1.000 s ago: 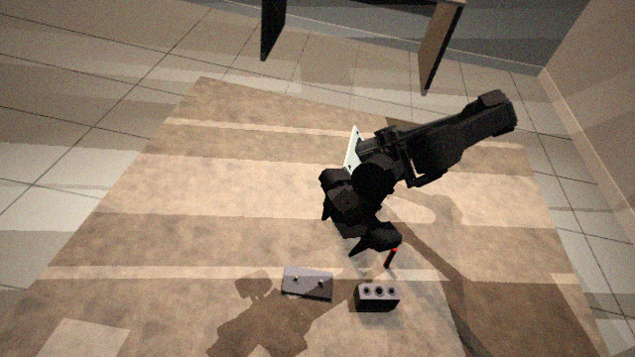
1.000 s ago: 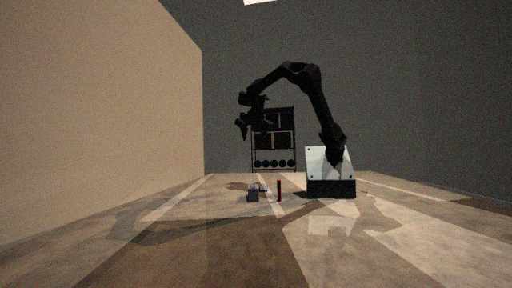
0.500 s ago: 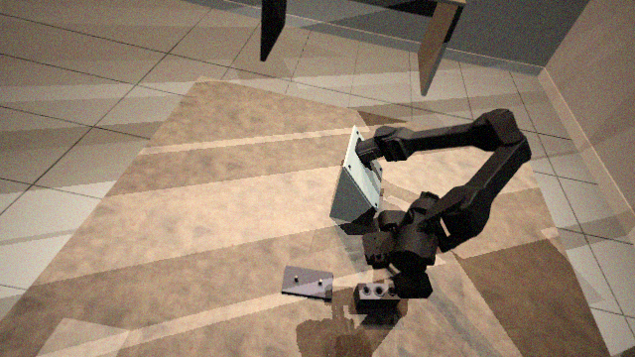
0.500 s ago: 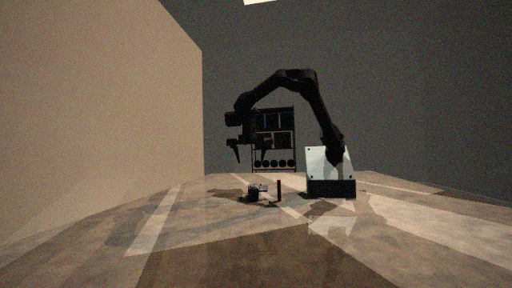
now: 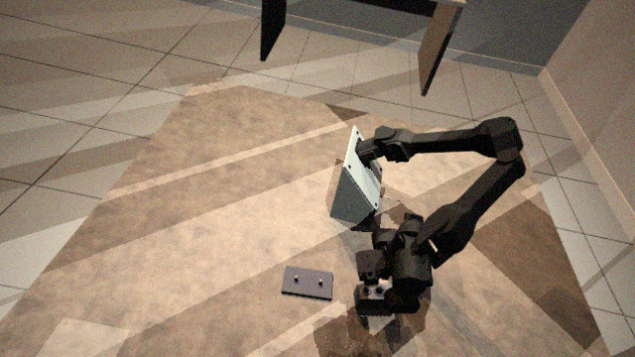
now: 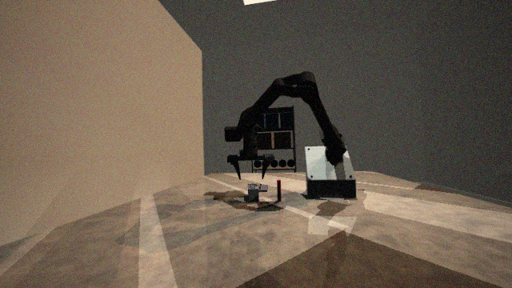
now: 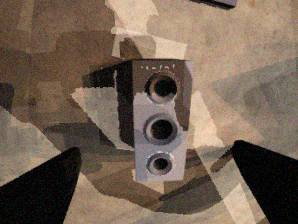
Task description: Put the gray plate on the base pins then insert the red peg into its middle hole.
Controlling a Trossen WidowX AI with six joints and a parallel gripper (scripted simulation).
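Right now the gray plate is 4 cm below my gripper tip. Round my gripper tip: flat base (17 cm to the right, 7 cm below); then red peg (11 cm behind, 4 cm below, 2 cm to the left).
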